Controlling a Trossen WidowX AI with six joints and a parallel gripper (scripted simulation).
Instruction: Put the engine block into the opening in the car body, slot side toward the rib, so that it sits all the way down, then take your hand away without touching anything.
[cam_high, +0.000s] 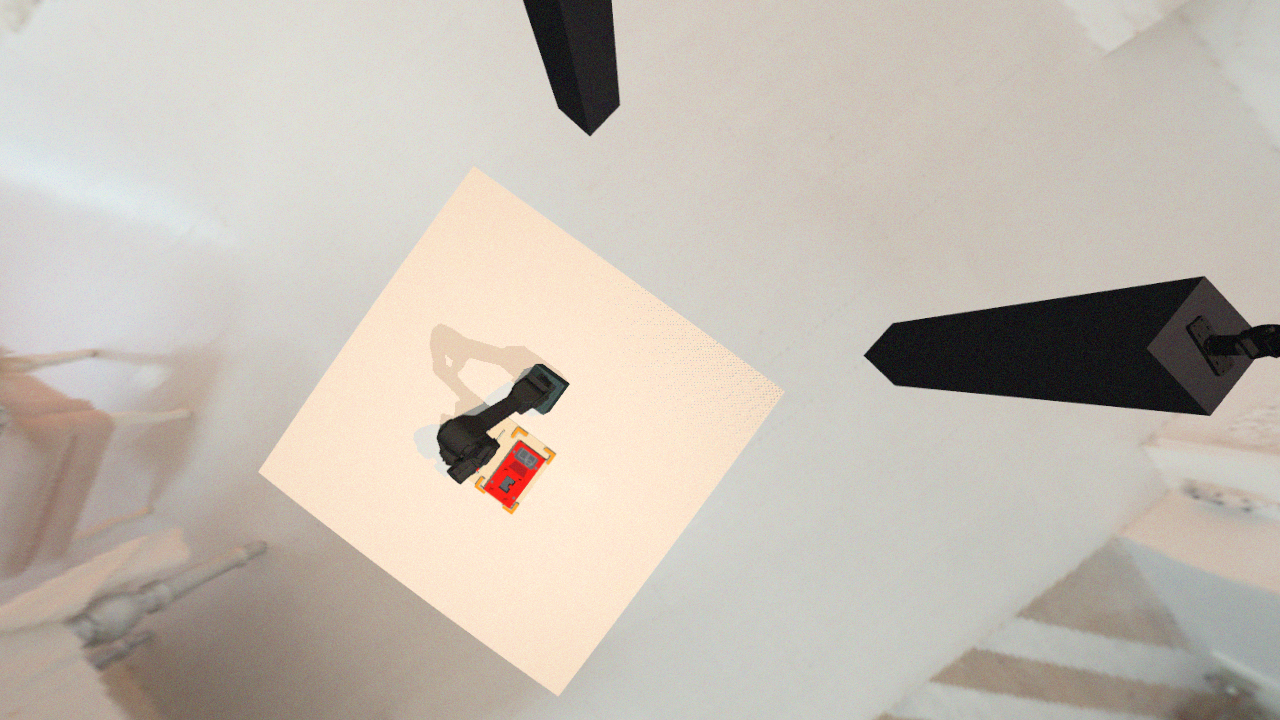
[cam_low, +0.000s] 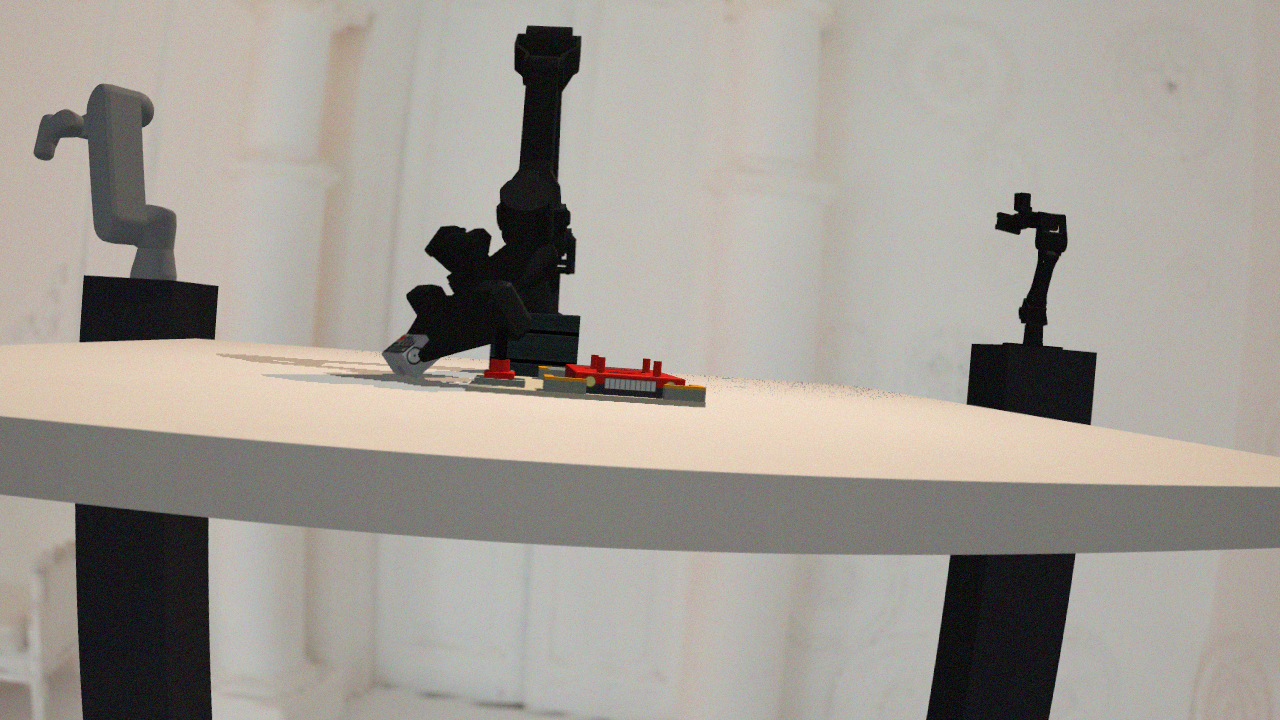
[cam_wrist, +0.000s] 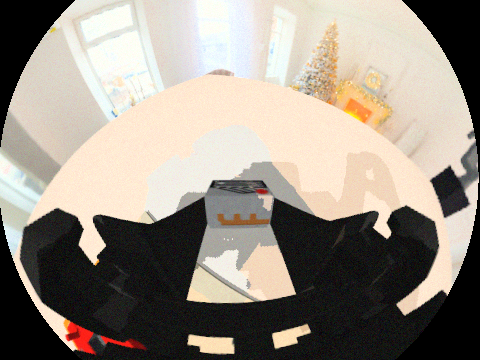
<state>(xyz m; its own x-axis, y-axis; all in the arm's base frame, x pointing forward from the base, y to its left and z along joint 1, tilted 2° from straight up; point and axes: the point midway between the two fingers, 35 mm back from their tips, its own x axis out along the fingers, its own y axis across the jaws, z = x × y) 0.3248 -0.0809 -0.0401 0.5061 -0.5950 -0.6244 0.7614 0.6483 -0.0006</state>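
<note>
Now: the engine block right at my gripper tip.
</note>
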